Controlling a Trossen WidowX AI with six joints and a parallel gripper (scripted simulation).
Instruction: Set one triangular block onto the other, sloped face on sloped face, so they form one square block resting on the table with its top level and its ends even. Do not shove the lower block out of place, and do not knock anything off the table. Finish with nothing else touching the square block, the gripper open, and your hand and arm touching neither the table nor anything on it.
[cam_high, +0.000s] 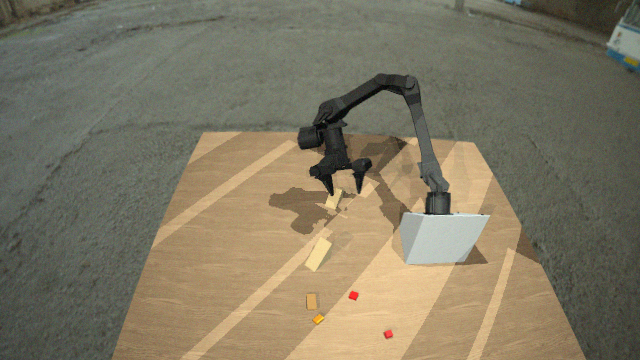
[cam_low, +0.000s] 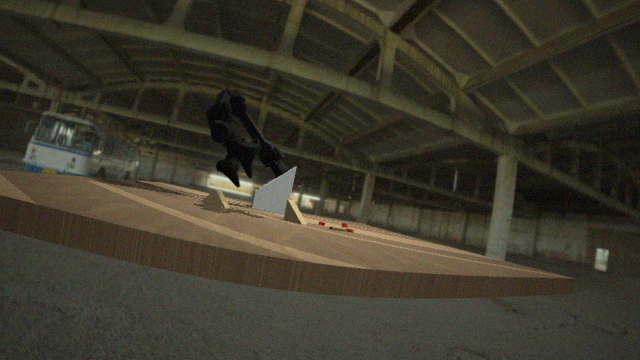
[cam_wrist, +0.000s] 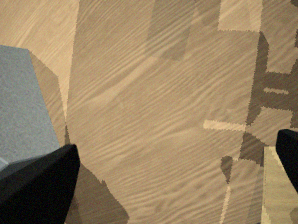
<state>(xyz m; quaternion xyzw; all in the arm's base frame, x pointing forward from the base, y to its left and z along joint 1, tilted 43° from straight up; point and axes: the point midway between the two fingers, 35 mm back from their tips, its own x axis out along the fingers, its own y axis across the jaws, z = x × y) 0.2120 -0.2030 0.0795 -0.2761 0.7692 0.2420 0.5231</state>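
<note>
The tan triangular block is 10 mm ahead of my gripper tip, 80 mm to the right of it and 70 mm below it. Also, from my gripper tip: small tan block: 140 mm ahead, 300 mm to the left, 90 mm below; orange cube: 130 mm ahead, 360 mm to the left, 90 mm below.
</note>
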